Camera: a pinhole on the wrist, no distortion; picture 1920 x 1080 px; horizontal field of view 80.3 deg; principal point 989.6 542.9 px. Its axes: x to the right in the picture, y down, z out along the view. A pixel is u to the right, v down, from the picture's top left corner.
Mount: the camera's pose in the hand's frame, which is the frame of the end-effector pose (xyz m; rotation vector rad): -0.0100 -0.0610 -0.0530 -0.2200 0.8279 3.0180
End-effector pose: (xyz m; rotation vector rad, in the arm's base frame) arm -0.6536 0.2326 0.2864 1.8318 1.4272 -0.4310
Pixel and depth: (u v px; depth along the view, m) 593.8 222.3 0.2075
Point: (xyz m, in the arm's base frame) -0.5328 0.1724 0.2291
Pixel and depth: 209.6 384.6 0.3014
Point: -0.4400 0.1717 0.0930
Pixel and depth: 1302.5 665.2 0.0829
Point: -0.6895 0.1914 0.2936
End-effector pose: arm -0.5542 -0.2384 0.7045 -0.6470 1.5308 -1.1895
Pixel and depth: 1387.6 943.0 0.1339
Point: -0.4633 -0.2129 0.7699
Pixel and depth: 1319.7 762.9 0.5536
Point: -0.0351 -0.1393 0.7075
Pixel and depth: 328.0 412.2 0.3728
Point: -0.3185 -0.4072 0.4944
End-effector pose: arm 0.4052 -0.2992 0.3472 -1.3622 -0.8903 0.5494
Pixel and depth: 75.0 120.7 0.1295
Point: 0.4198 -0.2021 0.3148
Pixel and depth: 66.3 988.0 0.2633
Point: 0.2942 -0.0230 0.3845
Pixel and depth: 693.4 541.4 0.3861
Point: 0.2163 -0.0751 0.2119
